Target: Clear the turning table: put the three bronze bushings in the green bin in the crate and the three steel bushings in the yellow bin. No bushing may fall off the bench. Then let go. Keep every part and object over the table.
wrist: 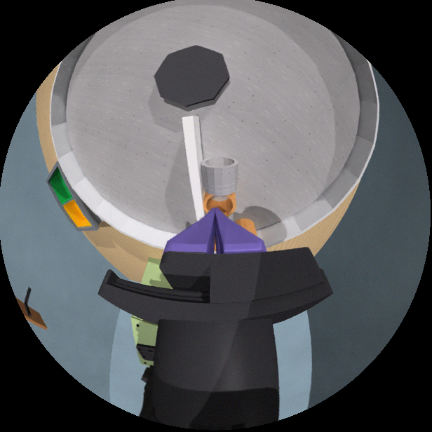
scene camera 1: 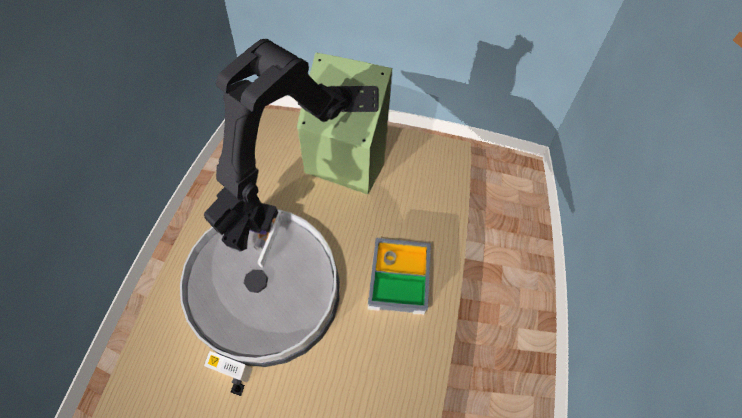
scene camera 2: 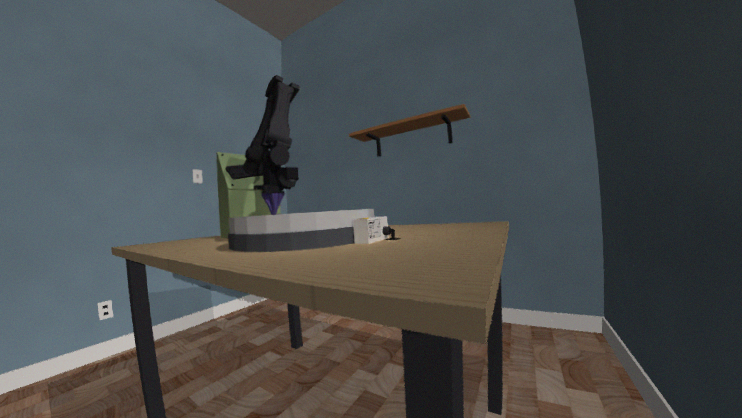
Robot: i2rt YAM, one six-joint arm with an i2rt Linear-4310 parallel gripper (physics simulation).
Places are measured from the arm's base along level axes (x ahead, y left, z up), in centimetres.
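Pixels of known places: gripper, fingertip midpoint: (scene camera 1: 265, 232); arm's base, link origin: (scene camera 1: 342, 99) (scene camera 2: 249, 171).
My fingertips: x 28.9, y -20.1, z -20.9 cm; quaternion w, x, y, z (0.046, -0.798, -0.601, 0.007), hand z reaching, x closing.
Note:
For each thing: its top centre in the pictures, then the offset to it from my fingertips. "spot": a spot on its surface instead.
- steel bushing, top centre: (scene camera 1: 390, 255) dy +33.1, dx +3.9, dz -4.9 cm
- white bar, surface spot: (scene camera 1: 268, 249) spot: dy +0.9, dx +4.2, dz -1.6 cm
- dark hub, top centre: (scene camera 1: 255, 280) dy -1.7, dx +13.1, dz -2.0 cm
- grey crate, surface spot: (scene camera 1: 371, 290) spot: dy +27.9, dx +14.5, dz -3.1 cm
- white box, surface spot: (scene camera 2: 369, 230) spot: dy -11.9, dx +36.7, dz -5.1 cm
My gripper (scene camera 1: 263, 233) (scene camera 2: 274, 212) (wrist: 214, 212) is shut, its purple fingertips together with nothing seen between them, above the bushings on the turning table (scene camera 1: 290, 311) (scene camera 2: 301, 223) (wrist: 285, 125). In the wrist view a steel bushing (wrist: 220, 178) stands beside the white bar, a bronze bushing (wrist: 220, 204) is directly behind it, and another bronze bushing (wrist: 246, 226) shows partly at the right of the fingertips. Any bushings farther back are hidden by the fingers. A steel bushing (scene camera 1: 390, 258) is in the yellow bin (scene camera 1: 414, 259) (wrist: 77, 214). The green bin (scene camera 1: 399, 289) (wrist: 60, 186) is empty.
The white bar (scene camera 1: 268, 249) (wrist: 192, 160) reaches from the rim toward the dark hub (scene camera 1: 255, 280) (wrist: 192, 76). The grey crate (scene camera 1: 371, 290) stands right of the turning table in scene view 1. A white box (scene camera 1: 225, 365) (scene camera 2: 369, 230) sits at the turntable's front. The green pedestal (scene camera 1: 337, 160) stands behind.

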